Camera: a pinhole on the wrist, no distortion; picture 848 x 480 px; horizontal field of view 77.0 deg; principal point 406.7 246.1 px. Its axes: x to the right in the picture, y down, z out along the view. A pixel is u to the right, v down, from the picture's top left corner.
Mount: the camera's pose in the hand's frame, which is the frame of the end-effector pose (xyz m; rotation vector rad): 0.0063 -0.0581 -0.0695 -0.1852 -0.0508 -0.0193
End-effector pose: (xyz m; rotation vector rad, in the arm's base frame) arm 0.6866 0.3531 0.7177 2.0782 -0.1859 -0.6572
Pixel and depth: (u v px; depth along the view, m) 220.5 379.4 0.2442
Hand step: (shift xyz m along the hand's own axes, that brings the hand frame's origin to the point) -0.0893 0.0482 0.1545
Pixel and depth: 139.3 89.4 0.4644
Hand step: -0.2522 -0.1032 0.3992
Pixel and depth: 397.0 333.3 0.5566
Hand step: -0.0287 0.1342 0.4596
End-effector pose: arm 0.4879 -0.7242 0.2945 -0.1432 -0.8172 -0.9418
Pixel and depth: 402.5 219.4 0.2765
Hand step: -0.0097 -0.0207 0.2043
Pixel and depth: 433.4 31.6 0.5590
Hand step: 0.0017 -0.1764 0.5220
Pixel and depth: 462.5 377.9 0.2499
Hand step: 0.0217 0.0484 0.1658
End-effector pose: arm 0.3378 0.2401 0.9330 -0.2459 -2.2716 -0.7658
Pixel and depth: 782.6 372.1 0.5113
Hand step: 0.3443 0.1498 0.4291
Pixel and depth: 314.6 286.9 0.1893
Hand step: -0.0352 -0.0085 0.1120
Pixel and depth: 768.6 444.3 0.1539
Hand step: 0.1045 0.0250 0.0765
